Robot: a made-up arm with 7 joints. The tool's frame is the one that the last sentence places.
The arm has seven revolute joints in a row. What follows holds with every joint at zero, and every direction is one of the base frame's. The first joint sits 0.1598 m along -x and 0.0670 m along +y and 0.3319 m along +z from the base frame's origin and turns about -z. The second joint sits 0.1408 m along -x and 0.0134 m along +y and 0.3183 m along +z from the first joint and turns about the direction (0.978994, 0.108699, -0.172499). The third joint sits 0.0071 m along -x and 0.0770 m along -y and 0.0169 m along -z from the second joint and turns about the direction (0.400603, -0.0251, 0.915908). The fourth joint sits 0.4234 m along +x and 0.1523 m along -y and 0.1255 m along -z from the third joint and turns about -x. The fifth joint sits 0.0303 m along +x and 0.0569 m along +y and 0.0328 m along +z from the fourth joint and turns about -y. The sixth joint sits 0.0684 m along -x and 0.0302 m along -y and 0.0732 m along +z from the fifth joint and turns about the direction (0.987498, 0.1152, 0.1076). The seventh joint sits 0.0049 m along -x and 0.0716 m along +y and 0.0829 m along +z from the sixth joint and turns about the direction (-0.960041, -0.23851, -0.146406). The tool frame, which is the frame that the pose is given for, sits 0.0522 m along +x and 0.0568 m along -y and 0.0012 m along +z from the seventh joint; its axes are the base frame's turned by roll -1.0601, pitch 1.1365 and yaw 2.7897 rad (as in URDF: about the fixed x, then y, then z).
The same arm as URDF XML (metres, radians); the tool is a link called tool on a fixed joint. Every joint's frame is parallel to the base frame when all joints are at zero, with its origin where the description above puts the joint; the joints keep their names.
<robot name="arm">
<joint name="joint 1" type="continuous"><parent link="base"/><child link="link1"/><origin xyz="-0.1598 0.067 0.3319" rpy="0 0 0"/><axis xyz="0 0 -1"/></joint>
<joint name="joint 2" type="continuous"><parent link="link1"/><child link="link2"/><origin xyz="-0.1408 0.0134 0.3183" rpy="0 0 0"/><axis xyz="0.978994 0.108699 -0.172499"/></joint>
<joint name="joint 3" type="continuous"><parent link="link2"/><child link="link3"/><origin xyz="-0.0071 -0.077 -0.0169" rpy="0 0 0"/><axis xyz="0.400603 -0.0251 0.915908"/></joint>
<joint name="joint 4" type="continuous"><parent link="link3"/><child link="link4"/><origin xyz="0.4234 -0.1523 -0.1255" rpy="0 0 0"/><axis xyz="-1 0 0"/></joint>
<joint name="joint 5" type="continuous"><parent link="link4"/><child link="link5"/><origin xyz="0.0303 0.0569 0.0328" rpy="0 0 0"/><axis xyz="0 -1 0"/></joint>
<joint name="joint 6" type="continuous"><parent link="link5"/><child link="link6"/><origin xyz="-0.0684 -0.0302 0.0732" rpy="0 0 0"/><axis xyz="0.987498 0.1152 0.1076"/></joint>
<joint name="joint 7" type="continuous"><parent link="link6"/><child link="link7"/><origin xyz="-0.0049 0.0716 0.0829" rpy="0 0 0"/><axis xyz="-0.960041 -0.23851 -0.146406"/></joint>
<joint name="tool_fixed" type="fixed"><parent link="link7"/><child link="tool"/><origin xyz="0.0522 -0.0568 0.0012" rpy="-1.0601 1.1365 2.7897"/></joint>
<link name="base"/>
<link name="link1"/>
<link name="link2"/>
<link name="link3"/>
<link name="link4"/>
<link name="link5"/>
<link name="link6"/>
<link name="link7"/>
<link name="tool"/>
</robot>

